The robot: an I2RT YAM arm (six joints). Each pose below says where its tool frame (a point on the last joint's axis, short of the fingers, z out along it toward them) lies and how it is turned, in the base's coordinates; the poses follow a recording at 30 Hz.
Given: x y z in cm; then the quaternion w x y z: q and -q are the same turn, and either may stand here.
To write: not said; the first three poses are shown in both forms.
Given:
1: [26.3 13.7 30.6 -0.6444 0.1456 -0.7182 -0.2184]
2: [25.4 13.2 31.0 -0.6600 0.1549 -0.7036 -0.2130]
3: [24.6 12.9 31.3 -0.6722 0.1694 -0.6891 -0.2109]
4: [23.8 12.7 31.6 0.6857 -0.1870 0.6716 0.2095]
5: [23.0 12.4 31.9 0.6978 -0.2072 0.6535 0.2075]
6: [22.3 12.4 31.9 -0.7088 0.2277 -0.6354 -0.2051]
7: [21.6 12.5 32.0 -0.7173 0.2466 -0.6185 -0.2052]
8: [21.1 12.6 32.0 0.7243 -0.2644 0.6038 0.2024]
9: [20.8 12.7 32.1 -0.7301 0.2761 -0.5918 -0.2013]
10: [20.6 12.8 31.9 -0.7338 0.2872 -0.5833 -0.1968]
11: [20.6 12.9 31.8 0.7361 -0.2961 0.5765 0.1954]
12: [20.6 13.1 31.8 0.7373 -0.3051 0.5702 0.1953]
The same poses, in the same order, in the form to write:
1: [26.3 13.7 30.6], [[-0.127 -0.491 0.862], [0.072 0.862 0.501], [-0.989 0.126 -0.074]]
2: [25.4 13.2 31.0], [[-0.081 -0.499 0.863], [0.063 0.861 0.504], [-0.995 0.095 -0.038]]
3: [24.6 12.9 31.3], [[-0.039 -0.517 0.855], [0.050 0.854 0.518], [-0.998 0.063 -0.007]]
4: [23.8 12.7 31.6], [[0.010 -0.538 0.843], [0.036 0.842 0.538], [-0.999 0.025 0.028]]
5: [23.0 12.4 31.9], [[0.060 -0.560 0.826], [0.019 0.828 0.560], [-0.998 -0.018 0.060]]
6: [22.3 12.4 31.9], [[0.108 -0.580 0.807], [0.001 0.812 0.583], [-0.994 -0.062 0.089]]
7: [21.6 12.5 32.0], [[0.151 -0.599 0.786], [-0.011 0.794 0.608], [-0.989 -0.100 0.113]]
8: [21.1 12.6 32.0], [[0.189 -0.612 0.768], [-0.026 0.778 0.627], [-0.982 -0.139 0.131]]
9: [20.8 12.7 32.1], [[0.219 -0.621 0.753], [-0.033 0.767 0.641], [-0.975 -0.165 0.147]]
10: [20.6 12.8 31.9], [[0.242 -0.624 0.743], [-0.046 0.758 0.651], [-0.969 -0.192 0.154]]
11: [20.6 12.9 31.8], [[0.259 -0.629 0.733], [-0.054 0.748 0.661], [-0.964 -0.211 0.160]]
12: [20.6 13.1 31.8], [[0.273 -0.636 0.722], [-0.060 0.738 0.673], [-0.960 -0.227 0.164]]
